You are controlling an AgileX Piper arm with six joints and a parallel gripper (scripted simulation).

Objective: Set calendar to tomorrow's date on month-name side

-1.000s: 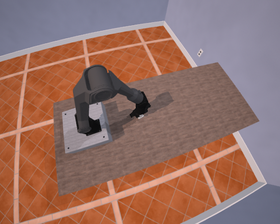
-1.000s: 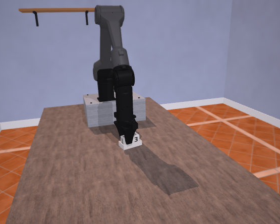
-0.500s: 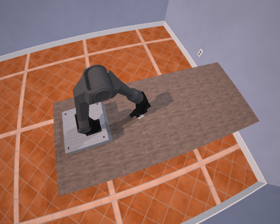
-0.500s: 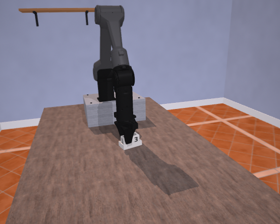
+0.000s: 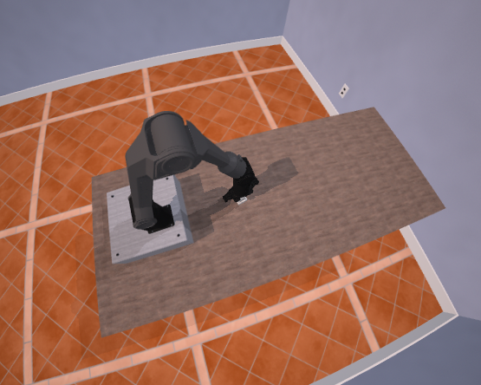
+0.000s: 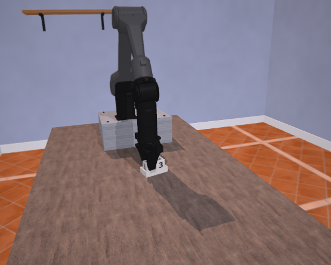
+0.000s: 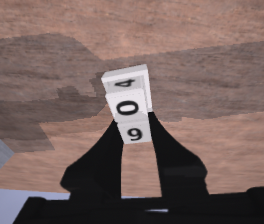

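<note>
Right now my hand is 1 cm past the white calendar tray, 2 cm to the right of it and 2 cm above it.
</note>
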